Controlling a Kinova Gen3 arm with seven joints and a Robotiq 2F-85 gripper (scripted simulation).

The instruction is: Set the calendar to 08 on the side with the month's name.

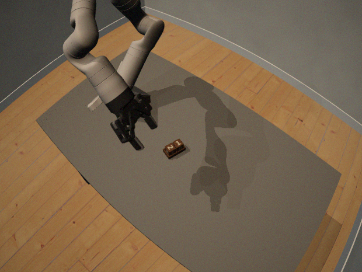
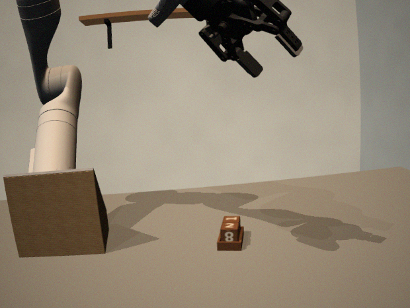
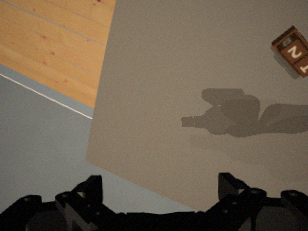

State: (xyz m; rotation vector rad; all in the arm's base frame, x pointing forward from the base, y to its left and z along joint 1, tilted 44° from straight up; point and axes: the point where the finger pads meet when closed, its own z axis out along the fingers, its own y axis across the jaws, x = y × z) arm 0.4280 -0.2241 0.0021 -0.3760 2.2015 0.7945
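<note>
The brown cube is 30 cm below my hand, 13 cm to the left of it and 6 cm behind it. Round my hand: brown tray 32 cm below, 15 cm to the left, 6 cm behind.
</note>
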